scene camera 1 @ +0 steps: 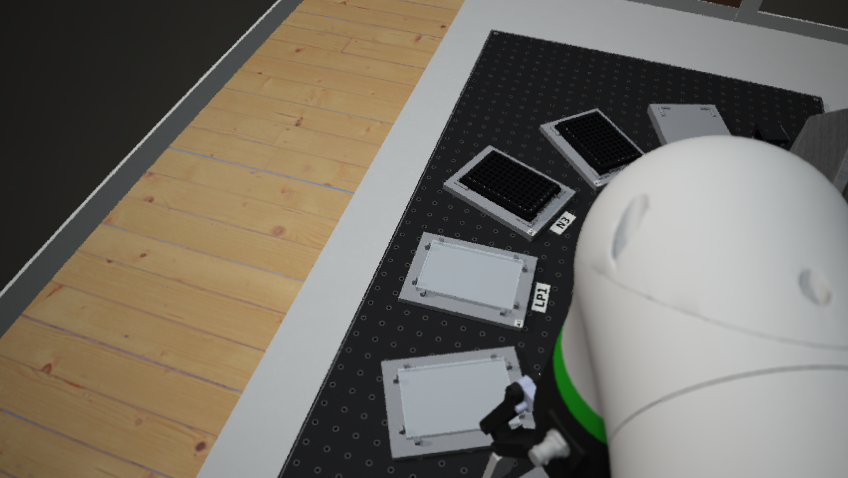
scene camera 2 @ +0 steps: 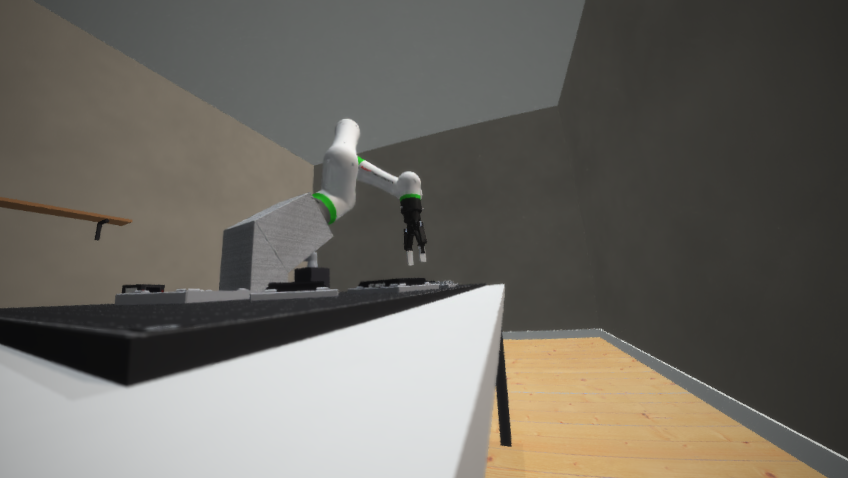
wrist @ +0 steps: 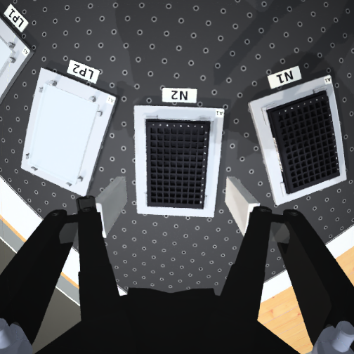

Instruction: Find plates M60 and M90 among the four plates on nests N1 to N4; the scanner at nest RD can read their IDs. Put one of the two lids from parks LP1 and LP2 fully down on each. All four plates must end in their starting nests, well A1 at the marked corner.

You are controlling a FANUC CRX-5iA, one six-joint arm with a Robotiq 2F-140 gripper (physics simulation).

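Frame: origin at the arm's base, x right, y ahead, z up, level; metres.
Where they show: gripper, between the fingertips: (scene camera 2: 416, 263); arm's base, origin of its link: (scene camera 2: 306, 219).
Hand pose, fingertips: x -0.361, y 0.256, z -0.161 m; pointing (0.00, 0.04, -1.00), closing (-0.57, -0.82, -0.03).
Each offset is from my fingertips to the top centre of the thing. "pt": to the spot under its first point.
My gripper (scene camera 2: 416, 257) (wrist: 175, 189) is open and empty, above nest N2 (wrist: 141, 165). The black plate (wrist: 177, 164) in N2 lies between and below the fingertips, its A1 label corner upper right. Another plate (wrist: 306, 142) sits in nest N1 (wrist: 265, 135). Black plates also sit in nest N3 @(dx +0.490, dy +0.172, dz -0.088 m) (scene camera 1: 486, 202) and nest N4 @(pt dx +0.655, dy +0.156, dz -0.092 m) (scene camera 1: 549, 127). A clear lid @(dx +0.307, dy +0.167, dz -0.086 m) (scene camera 1: 469, 273) lies on park LP1 @(pt dx +0.264, dy +0.234, dz -0.094 m) (scene camera 1: 410, 283); the other lid @(dx +0.135, dy +0.118, dz -0.086 m) (scene camera 1: 454, 397) (wrist: 65, 132) lies on park LP2 @(dx +0.135, dy +0.118, dz -0.084 m) (scene camera 1: 388, 403) (wrist: 103, 120). Nest RD @(dx +0.743, dy -0.077, dz -0.082 m) (scene camera 1: 691, 121) shows no plate on its visible part. Plate IDs are not readable.
The small black scanner @(dx +0.786, dy -0.196, dz -0.069 m) (scene camera 1: 770, 135) stands beside RD. The white arm (scene camera 1: 712, 267) hides much of the right side in scene camera 1. The grey pedestal (scene camera 2: 270, 243) stands behind the nests. A wooden shelf (scene camera 2: 65, 210) is on the wall.
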